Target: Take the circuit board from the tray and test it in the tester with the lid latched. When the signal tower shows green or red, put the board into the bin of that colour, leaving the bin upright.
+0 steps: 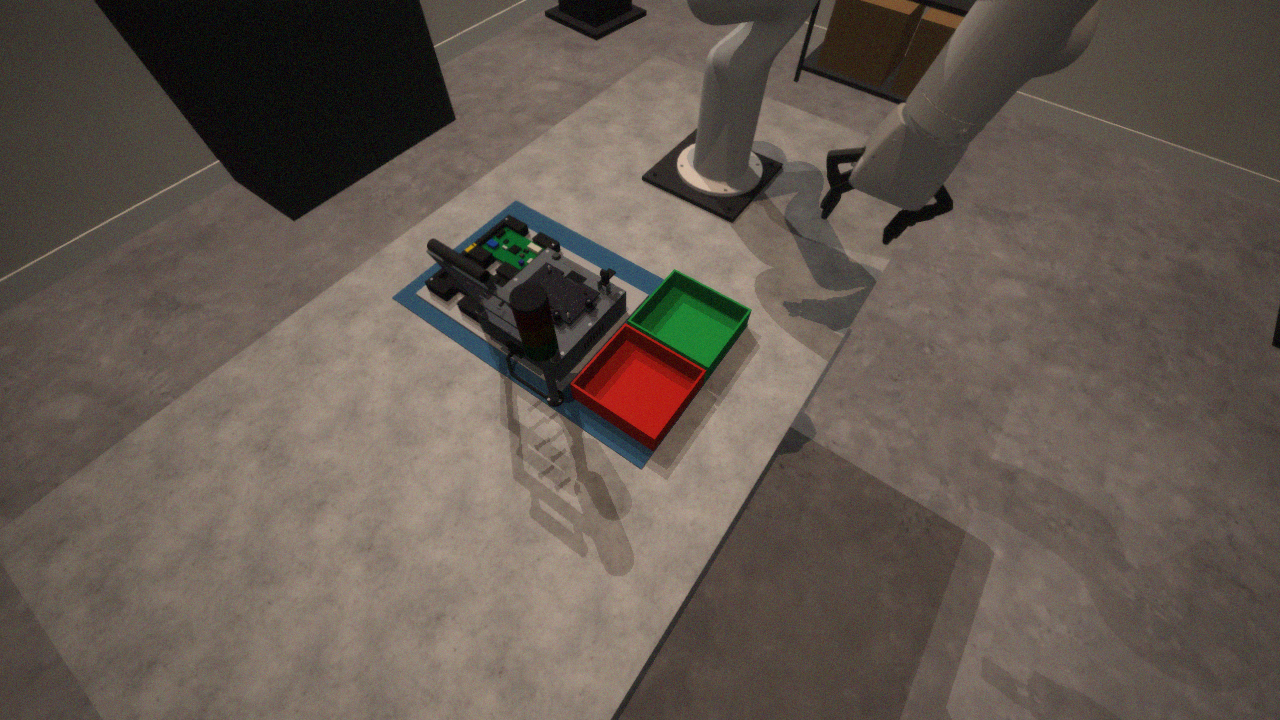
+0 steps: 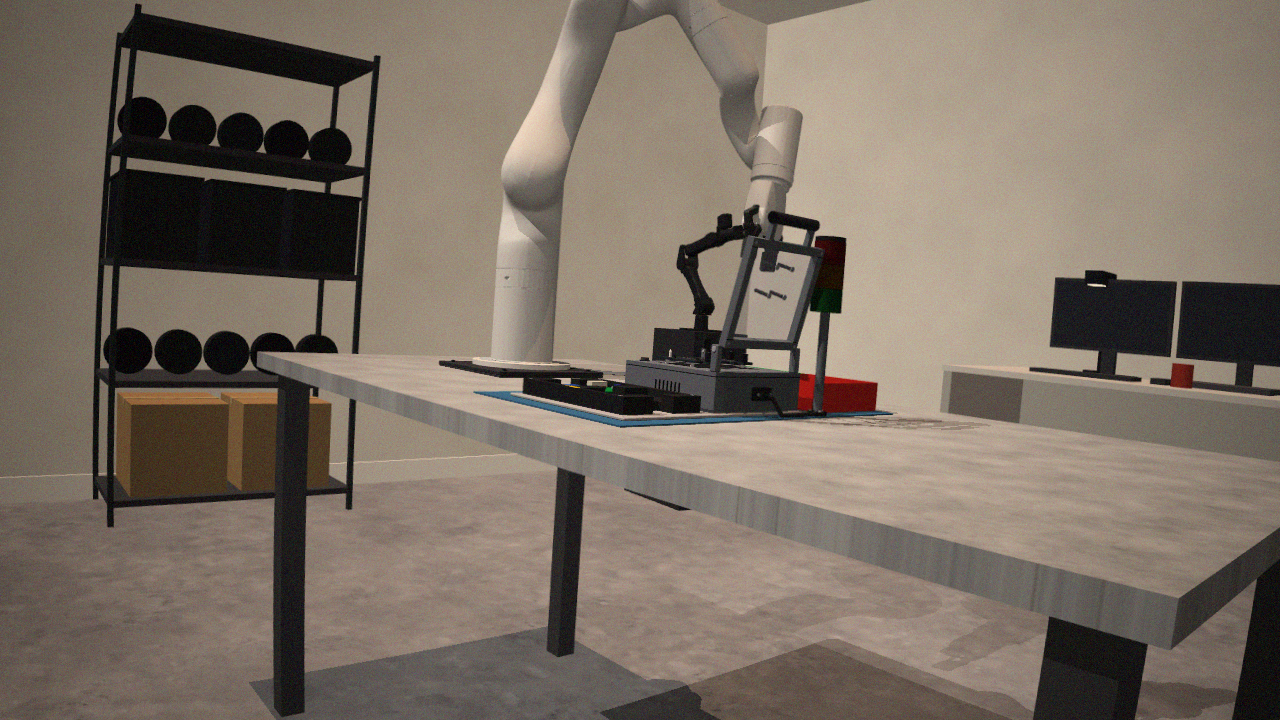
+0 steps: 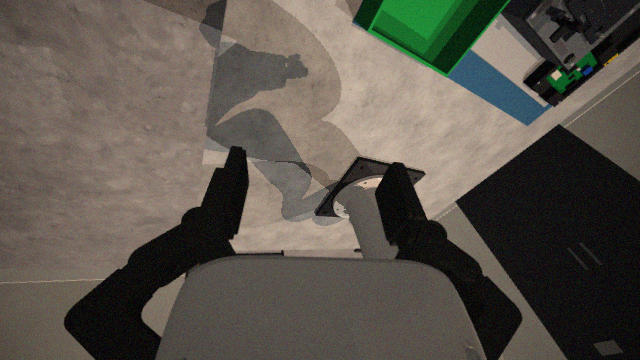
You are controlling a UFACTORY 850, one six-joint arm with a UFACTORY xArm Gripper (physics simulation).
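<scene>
The green circuit board point(image 1: 513, 247) point(image 2: 609, 389) point(image 3: 570, 79) lies in the black tray point(image 2: 586, 397) beside the grey tester point(image 1: 593, 338) point(image 2: 666, 383) point(image 3: 533, 36). The tester's lid point(image 2: 771, 308) stands raised, with its black handle point(image 1: 456, 259) point(image 2: 793, 220) at the top. The signal tower point(image 1: 535, 324) point(image 2: 829, 273) shows dark lamps. The green bin point(image 1: 693, 324) point(image 3: 425, 25) and red bin point(image 1: 640, 385) point(image 2: 839, 394) stand upright and empty. My gripper point(image 1: 856, 226) point(image 3: 317, 171) is open and empty, high up and to the robot-base side of the bins, away from the board.
A blue mat point(image 1: 608, 252) point(image 2: 581, 413) point(image 3: 492, 85) lies under the tray, tester and bins. The arm's base plate point(image 1: 660, 177) point(image 3: 358, 171) is bolted near the table edge. A black cabinet point(image 1: 295, 107) point(image 3: 555, 230) stands beyond the table. The raised lid and tower stand tall beside the bins.
</scene>
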